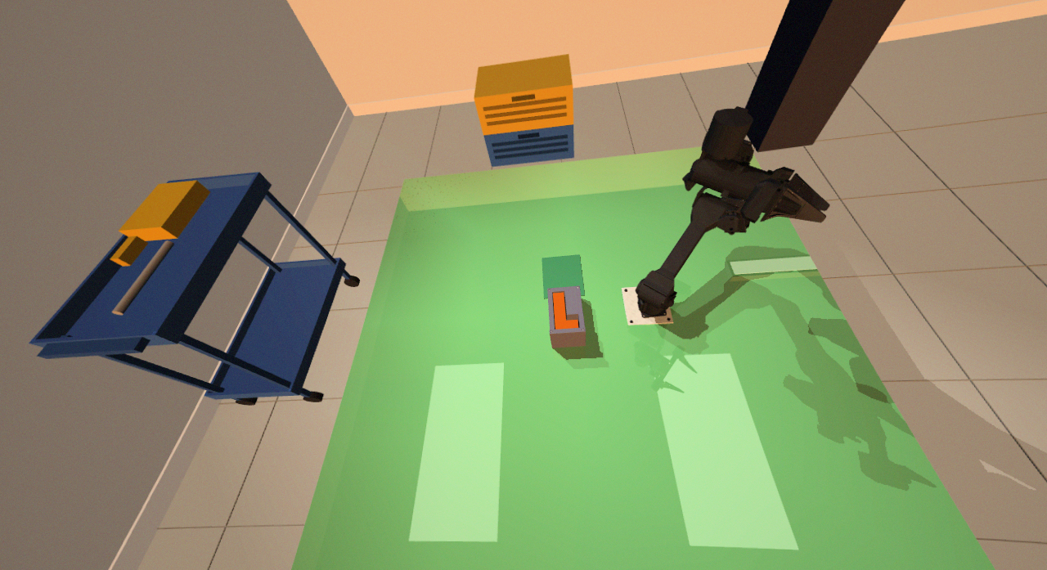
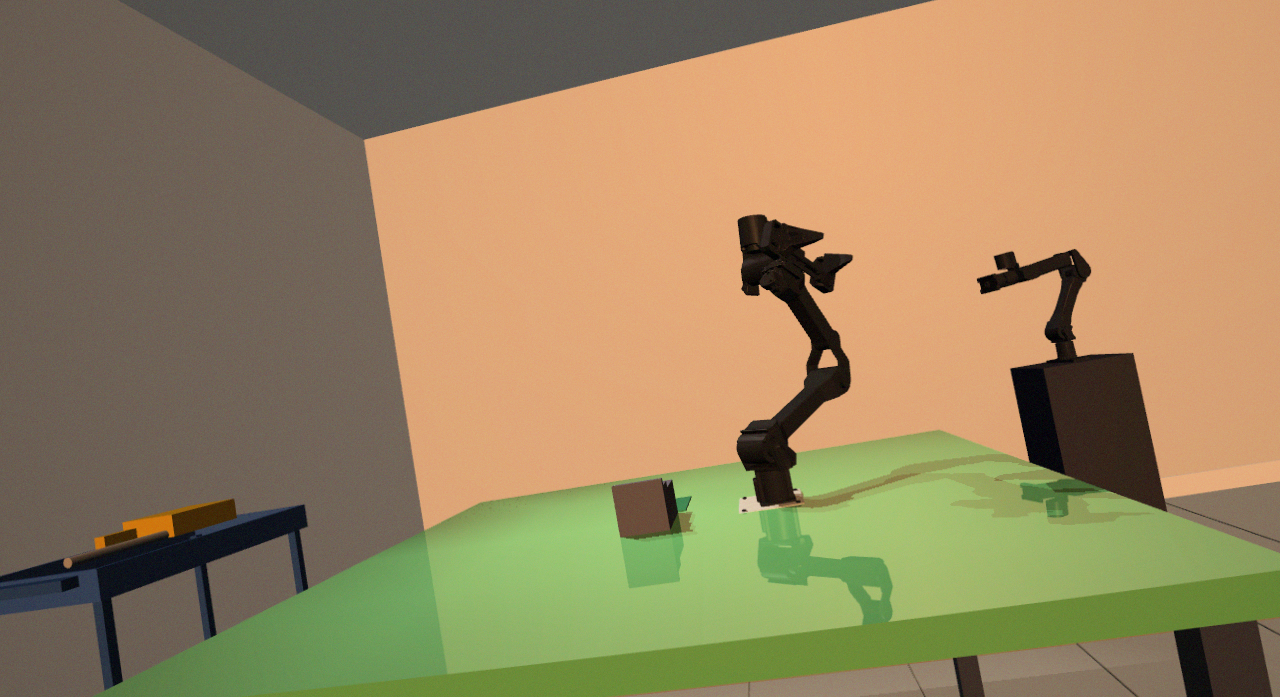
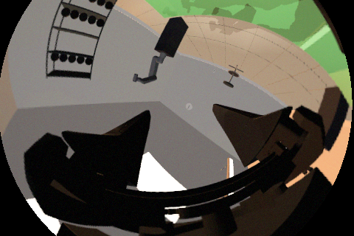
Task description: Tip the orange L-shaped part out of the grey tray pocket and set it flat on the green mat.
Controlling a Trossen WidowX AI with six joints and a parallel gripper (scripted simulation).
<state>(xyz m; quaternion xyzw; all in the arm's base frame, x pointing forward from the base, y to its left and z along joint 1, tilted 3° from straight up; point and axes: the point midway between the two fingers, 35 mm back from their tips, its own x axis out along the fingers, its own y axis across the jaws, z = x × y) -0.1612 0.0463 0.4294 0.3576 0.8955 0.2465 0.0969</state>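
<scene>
The orange L-shaped part is 420 mm ahead of my gripper tip, 50 mm to the right of it and 380 mm below it. Round my gripper tip: green mat 420 mm ahead, 220 mm to the right, 450 mm below.
</scene>
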